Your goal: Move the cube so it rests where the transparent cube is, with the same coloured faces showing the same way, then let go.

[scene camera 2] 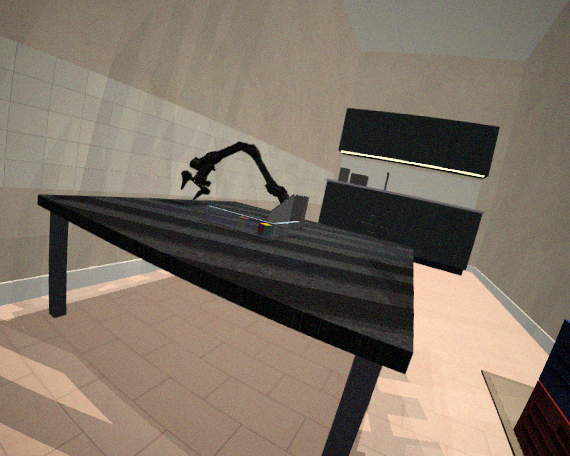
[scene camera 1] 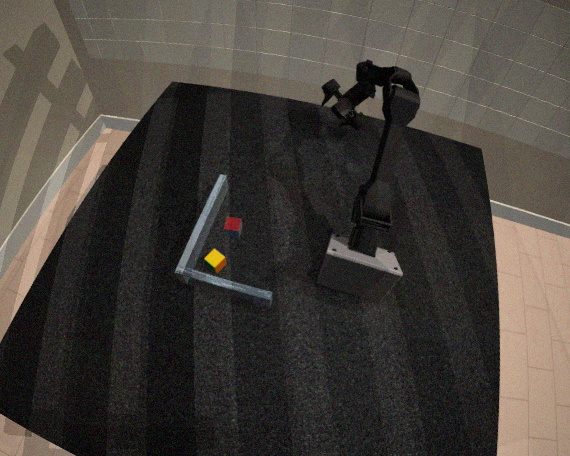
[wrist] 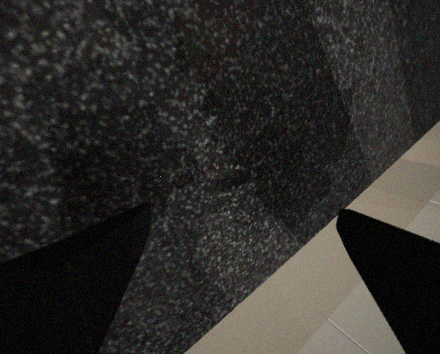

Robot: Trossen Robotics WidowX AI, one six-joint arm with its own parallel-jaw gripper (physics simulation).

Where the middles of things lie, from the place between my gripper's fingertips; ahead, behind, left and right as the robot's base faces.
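Scene:
Here is the L-shaped rail (scene camera 1: 184, 271), and it is 20 mm below my hand, 550 mm to the left of it and 80 mm ahead of it.

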